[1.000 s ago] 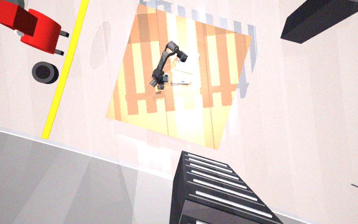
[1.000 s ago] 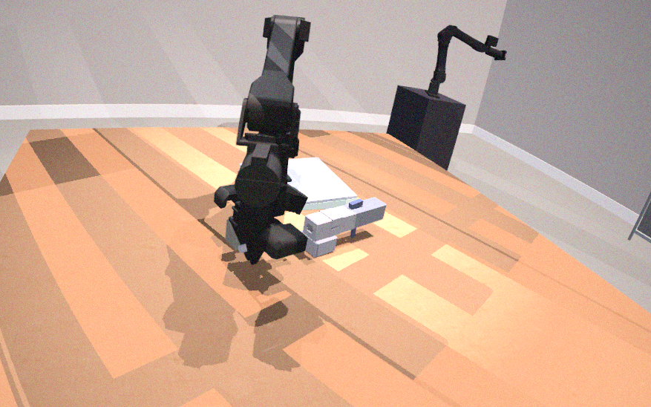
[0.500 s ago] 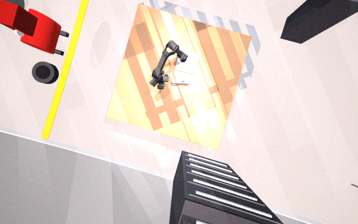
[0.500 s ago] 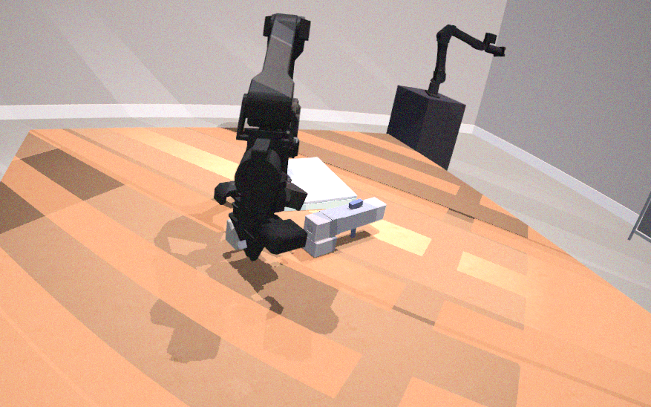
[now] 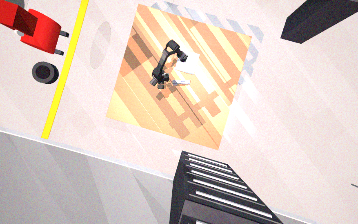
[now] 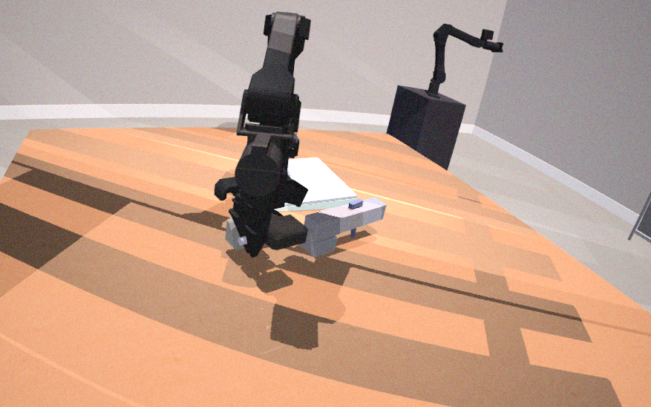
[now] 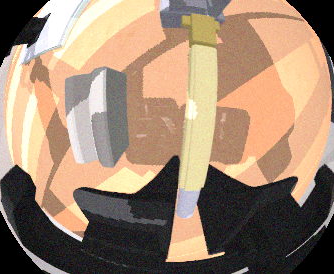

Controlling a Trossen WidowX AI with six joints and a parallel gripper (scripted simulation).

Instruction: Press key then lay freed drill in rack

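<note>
Now: the pale yellow drill 10 mm behind my gripper tip, 40 mm to the left of it and 30 mm above it. From my gripper tip the other things lie so: grey housing block: 50 mm behind, 200 mm to the left, 20 mm above; blue key: 50 mm behind, 220 mm to the left, 30 mm above; grey rack: 80 mm behind, 20 mm to the left.
</note>
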